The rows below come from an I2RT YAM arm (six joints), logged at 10 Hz.
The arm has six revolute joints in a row. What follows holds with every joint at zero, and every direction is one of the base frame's.
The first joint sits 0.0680 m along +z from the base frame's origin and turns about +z.
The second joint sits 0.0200 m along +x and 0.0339 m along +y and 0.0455 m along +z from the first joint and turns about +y.
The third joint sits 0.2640 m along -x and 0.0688 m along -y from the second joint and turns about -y.
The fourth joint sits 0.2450 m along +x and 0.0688 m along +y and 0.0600 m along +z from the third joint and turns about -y.
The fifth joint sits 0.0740 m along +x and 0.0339 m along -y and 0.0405 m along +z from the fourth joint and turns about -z.
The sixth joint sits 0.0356 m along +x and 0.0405 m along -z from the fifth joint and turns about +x.
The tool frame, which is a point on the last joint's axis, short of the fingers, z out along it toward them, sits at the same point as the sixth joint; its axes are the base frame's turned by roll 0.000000, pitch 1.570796 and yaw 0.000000 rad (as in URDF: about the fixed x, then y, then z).
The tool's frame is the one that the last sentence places.
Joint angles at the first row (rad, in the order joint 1, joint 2, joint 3, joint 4, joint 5, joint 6):
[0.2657, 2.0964, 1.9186, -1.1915, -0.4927, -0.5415]
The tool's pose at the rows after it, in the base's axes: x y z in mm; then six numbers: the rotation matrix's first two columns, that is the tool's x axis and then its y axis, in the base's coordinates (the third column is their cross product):
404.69 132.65 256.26 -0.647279 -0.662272 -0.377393 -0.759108 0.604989 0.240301
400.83 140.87 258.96 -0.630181 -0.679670 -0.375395 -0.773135 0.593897 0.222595
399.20 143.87 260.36 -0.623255 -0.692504 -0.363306 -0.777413 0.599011 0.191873
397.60 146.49 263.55 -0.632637 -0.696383 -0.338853 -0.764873 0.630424 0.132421
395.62 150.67 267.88 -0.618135 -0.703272 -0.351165 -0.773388 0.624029 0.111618
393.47 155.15 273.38 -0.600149 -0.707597 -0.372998 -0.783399 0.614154 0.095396
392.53 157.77 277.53 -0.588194 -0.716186 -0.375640 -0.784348 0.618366 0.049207
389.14 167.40 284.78 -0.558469 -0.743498 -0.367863 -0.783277 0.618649 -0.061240
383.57 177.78 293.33 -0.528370 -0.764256 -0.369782 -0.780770 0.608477 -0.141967
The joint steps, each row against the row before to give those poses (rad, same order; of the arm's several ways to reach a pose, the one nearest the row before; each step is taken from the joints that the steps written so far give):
[0.0172, -0.0023, 0.0080, -0.0027, 0.0756, 0.0202]
[0.0225, -0.0072, 0.0001, 0.0000, 0.0175, 0.0000]
[0.0107, -0.0046, -0.0001, 0.0008, 0.0359, 0.0012]
[0.0129, -0.0096, 0.0000, 0.0064, 0.0744, 0.0259]
[0.0118, -0.0103, 0.0000, 0.0111, 0.0118, 0.0000]
[0.0119, -0.0126, 0.0000, 0.0153, 0.0019, -0.0004]
[0.0099, -0.0099, 0.0000, 0.0156, 0.0408, 0.0008]
[0.0328, -0.0168, 0.0000, 0.0313, 0.1053, -0.0012]
[0.0339, -0.0190, 0.0004, 0.0236, 0.0740, -0.0007]

